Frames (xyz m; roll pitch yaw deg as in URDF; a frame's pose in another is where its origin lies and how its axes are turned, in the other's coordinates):
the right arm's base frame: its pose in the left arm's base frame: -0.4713 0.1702 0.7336 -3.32 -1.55 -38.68
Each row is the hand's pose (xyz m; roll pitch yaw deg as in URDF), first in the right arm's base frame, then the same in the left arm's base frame.
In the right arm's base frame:
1: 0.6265 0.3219 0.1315 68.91 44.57 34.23
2: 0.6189 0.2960 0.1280 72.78 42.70 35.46
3: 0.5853 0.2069 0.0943 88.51 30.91 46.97
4: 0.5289 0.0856 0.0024 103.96 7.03 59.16
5: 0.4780 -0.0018 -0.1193 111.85 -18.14 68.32
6: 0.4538 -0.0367 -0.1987 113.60 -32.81 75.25
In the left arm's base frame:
1: 0.2208 0.0375 0.8631 63.79 45.04 -8.11
2: 0.1986 0.0219 0.8609 67.83 43.26 -6.64
3: 0.1162 -0.0286 0.8316 84.49 32.22 6.14
4: -0.0050 -0.0934 0.7453 100.89 9.07 20.00
5: -0.1012 -0.1372 0.6276 109.08 -15.61 30.40
6: -0.1431 -0.1542 0.5497 110.89 -29.97 37.93

